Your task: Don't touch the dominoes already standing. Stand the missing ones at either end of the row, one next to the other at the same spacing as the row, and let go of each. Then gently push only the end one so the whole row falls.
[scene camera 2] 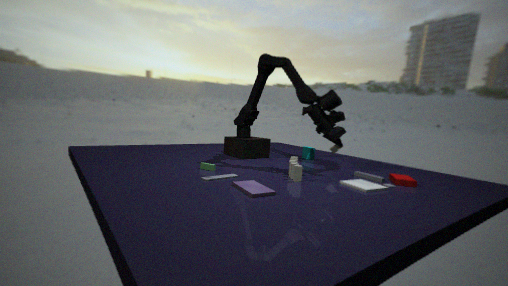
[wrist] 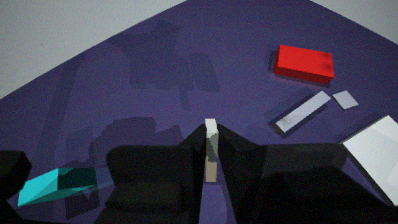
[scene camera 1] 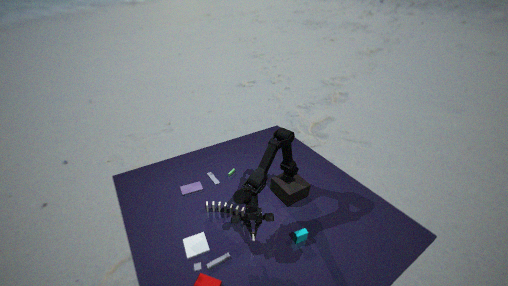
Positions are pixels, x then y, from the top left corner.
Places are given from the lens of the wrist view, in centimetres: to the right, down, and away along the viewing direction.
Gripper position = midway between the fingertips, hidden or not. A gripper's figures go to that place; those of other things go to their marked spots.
gripper (wrist: 210,128): 1, 2, 11
pale domino (wrist: 212,133): 1, 2, 9
